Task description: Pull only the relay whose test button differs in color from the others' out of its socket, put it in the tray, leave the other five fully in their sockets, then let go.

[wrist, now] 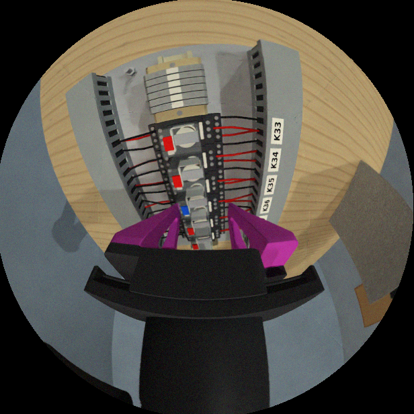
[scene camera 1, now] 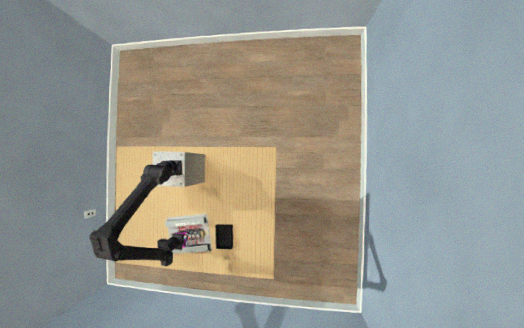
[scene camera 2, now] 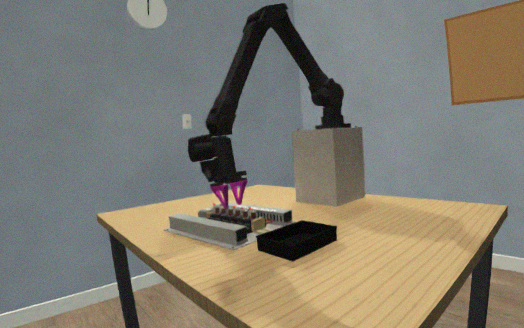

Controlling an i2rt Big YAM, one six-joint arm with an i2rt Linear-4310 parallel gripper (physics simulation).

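Frame: origin at the arm's base, x ahead, y left, z up, level; centimetres.
Where they show: gripper, fingertip midpoint: (scene camera 1: 186,235) (scene camera 2: 233,206); arm's base at its link origin: (scene camera 1: 172,167) (scene camera 2: 332,128).
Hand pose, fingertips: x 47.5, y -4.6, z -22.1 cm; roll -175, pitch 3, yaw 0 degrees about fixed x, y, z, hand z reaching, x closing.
Observation:
Each offset is from my fingertips to the top centre of the thing.
In the wrist view, the relay with the blue test button (wrist: 185,210) is third from the far end of the row, fully in line with its neighbours. Relays with red buttons (wrist: 168,144) (wrist: 177,181) (wrist: 191,231) stand before and behind it in their sockets. My gripper (wrist: 203,208) (scene camera 2: 232,205) is partly open and empty. Its magenta fingertips are on either side of the relay row, near the blue-button relay; in scene camera 2 they are close above the relay tops. The nearest relays are partly hidden by the gripper. The black tray @[dx +1.1, dy +26.2, dz -2.7 cm] (scene camera 1: 224,237) (scene camera 2: 314,243) is empty and stands beside the relay panel.
Grey wiring ducts @[dx +10.6, dy +0.0, dz -2.0 cm] (wrist: 280,90) (scene camera 2: 207,228) run along both sides of the row, one with labels K33 to K36. Red and black wires run from the sockets to them. A ribbed terminal block (wrist: 175,87) is at the far end. The arm's grey pedestal (scene camera 1: 194,169) (scene camera 2: 315,167) stands farther back.

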